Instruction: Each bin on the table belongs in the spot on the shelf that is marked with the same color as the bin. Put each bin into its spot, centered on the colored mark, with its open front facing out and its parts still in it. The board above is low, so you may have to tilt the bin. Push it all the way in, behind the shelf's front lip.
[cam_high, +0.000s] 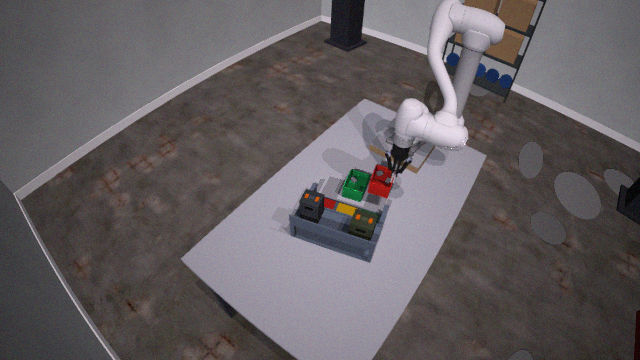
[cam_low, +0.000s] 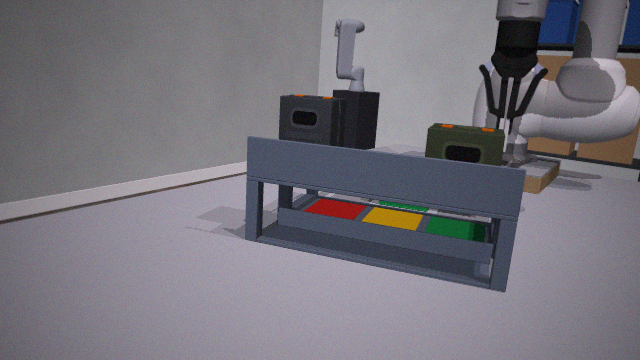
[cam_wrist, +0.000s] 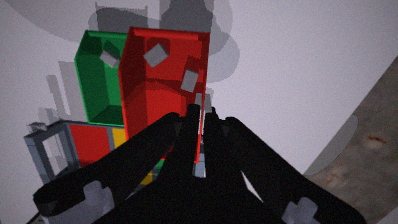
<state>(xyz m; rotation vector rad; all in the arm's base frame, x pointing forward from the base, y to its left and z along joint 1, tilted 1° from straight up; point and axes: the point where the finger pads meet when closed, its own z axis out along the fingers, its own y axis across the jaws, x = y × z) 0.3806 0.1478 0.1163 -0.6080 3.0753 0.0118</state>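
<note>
Now: the red bin 10 mm ahead of my hand, 50 mm to the right of it and 40 mm below it. The rest, counted from my hand: olive box: 310 mm ahead, 70 mm to the left, 10 mm below; then green bin: 60 mm ahead, 160 mm to the right, 120 mm below; then dark grey box: 400 mm ahead, 150 mm to the right.
</note>
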